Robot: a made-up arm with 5 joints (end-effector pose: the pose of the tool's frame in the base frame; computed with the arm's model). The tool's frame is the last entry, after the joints.
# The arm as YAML. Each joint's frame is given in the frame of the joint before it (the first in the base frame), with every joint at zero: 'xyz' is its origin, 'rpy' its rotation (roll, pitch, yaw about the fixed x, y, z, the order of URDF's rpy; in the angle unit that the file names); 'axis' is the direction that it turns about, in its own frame. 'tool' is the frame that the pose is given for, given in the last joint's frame.
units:
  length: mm
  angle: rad
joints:
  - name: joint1
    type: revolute
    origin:
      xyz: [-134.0, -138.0, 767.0]
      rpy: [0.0, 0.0, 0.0]
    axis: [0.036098, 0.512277, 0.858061]
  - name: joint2
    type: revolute
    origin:
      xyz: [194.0, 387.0, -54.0]
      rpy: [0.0, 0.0, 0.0]
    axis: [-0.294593, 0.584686, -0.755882]
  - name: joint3
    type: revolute
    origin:
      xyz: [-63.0, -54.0, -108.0]
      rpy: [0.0, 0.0, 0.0]
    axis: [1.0, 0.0, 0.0]
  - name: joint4
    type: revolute
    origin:
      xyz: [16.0, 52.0, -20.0]
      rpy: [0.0, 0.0, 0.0]
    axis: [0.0, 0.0, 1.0]
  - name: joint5
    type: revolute
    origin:
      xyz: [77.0, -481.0, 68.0]
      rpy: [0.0, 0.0, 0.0]
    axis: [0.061, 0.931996, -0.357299]
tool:
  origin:
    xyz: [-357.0, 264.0, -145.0]
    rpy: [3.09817, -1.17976, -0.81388]
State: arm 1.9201 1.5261 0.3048 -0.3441 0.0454
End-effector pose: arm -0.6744 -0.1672 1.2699 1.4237 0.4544 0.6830
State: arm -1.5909 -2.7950 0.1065 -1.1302 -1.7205
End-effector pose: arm 0.7780 -0.3363 1.3471 1.1983 -0.2782 -1.7426
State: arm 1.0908 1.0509 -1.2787 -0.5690 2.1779
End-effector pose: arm -0.2549 0.4259 0.6402 -0.0648 -0.7527 -0.0198
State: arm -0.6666 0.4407 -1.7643 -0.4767 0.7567
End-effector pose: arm 0.1470 0.3562 0.6191 -0.0301 -0.6871 0.1019
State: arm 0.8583 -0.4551 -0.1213 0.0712 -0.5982
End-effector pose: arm -0.2369 -0.0213 0.2586 -1.9288 0.0057 -1.4974
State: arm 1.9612 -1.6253 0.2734 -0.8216 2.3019
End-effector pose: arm -0.4945 0.3455 0.7789 0.8391 2.3078 -0.9196
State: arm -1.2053 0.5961 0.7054 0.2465 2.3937
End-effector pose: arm 0.0927 -0.4314 0.9543 -1.9633 1.4156 1.4575
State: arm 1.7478 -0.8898 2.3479 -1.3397 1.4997
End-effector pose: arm -0.6176 0.0484 0.4367 -0.6707 1.6552 -1.8061
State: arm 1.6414 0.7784 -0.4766 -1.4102 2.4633
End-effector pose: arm -0.2256 0.1108 1.0623 0.5261 -1.1652 -0.7999
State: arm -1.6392 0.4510 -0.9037 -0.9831 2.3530
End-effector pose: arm 0.0555 -0.1897 1.2129 0.6053 1.9833 1.3773
